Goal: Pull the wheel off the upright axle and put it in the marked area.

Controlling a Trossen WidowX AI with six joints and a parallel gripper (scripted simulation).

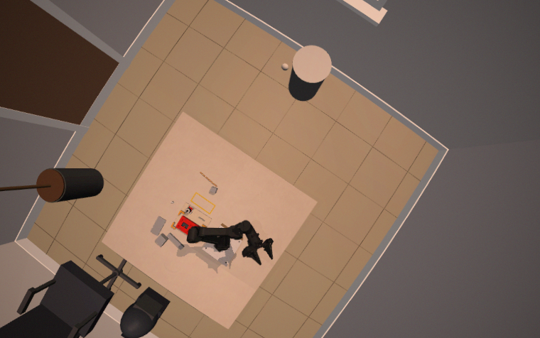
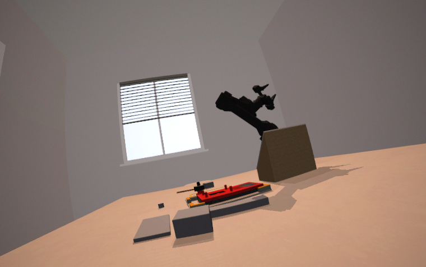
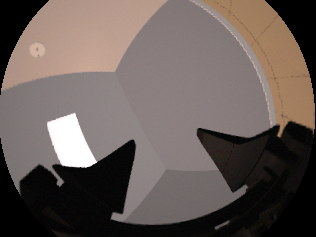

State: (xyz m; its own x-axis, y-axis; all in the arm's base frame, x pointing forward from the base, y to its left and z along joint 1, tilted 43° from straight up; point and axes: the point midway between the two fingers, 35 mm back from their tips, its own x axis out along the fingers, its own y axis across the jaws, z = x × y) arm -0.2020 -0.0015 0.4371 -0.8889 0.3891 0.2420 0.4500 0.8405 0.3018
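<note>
Now: gripper tip 520 mm short of the grey cube, 70 mm to the right of it and 480 mm above it. Also, from my gripper tip: black wheel: 550 mm ahead, 320 mm to the left, 460 mm below.
</note>
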